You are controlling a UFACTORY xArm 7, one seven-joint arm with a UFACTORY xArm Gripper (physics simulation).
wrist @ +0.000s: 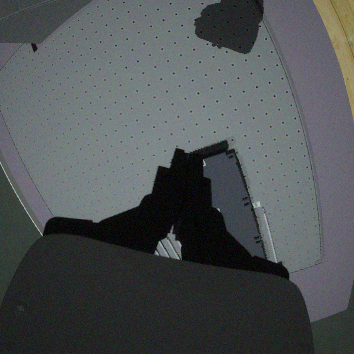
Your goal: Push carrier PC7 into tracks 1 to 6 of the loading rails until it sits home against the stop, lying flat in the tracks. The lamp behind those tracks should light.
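Places are measured from the arm's base along level axes (x ahead, y left, z up), in metres.
Pixels of known places: gripper, between the fingertips: (182, 170).
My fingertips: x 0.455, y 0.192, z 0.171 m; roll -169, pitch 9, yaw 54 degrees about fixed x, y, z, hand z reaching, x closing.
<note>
Behind a point stands the place of what it marks.
The dark blue-grey carrier PC7 (230, 195) {x 0.624, y 0.186, z -0.095 m} shows to the right of my fingers in the wrist view, on the perforated plate. My fingers hide its left part and its name label. My gripper (182, 170) {x 0.455, y 0.192, z 0.172 m} is shut and empty, with its fingertips near the carrier's far end, beside a black bar. Whether the fingertips touch the carrier cannot be seen. Pale ribbed tracks (170, 248) {x 0.733, y 0.012, z -0.106 m} show in the gap between the fingers. The stop and the lamp cannot be made out.
The black bar (214, 148) {x 0.529, y 0.184, z -0.097 m} lies across the carrier's far end. A pale strip (268, 232) {x 0.742, y 0.244, z -0.102 m} runs along its right side. The perforated grey plate (125, 90) {x 0.370, y 0.064, z -0.106 m} has a purple-grey border (325, 125) {x 0.547, y 0.409, z -0.119 m}. A dark shadow (230, 27) {x 0.329, y 0.282, z -0.106 m} falls at the top, and a dark grey object (40, 20) {x 0.156, y -0.027, z -0.049 m} fills the top left.
</note>
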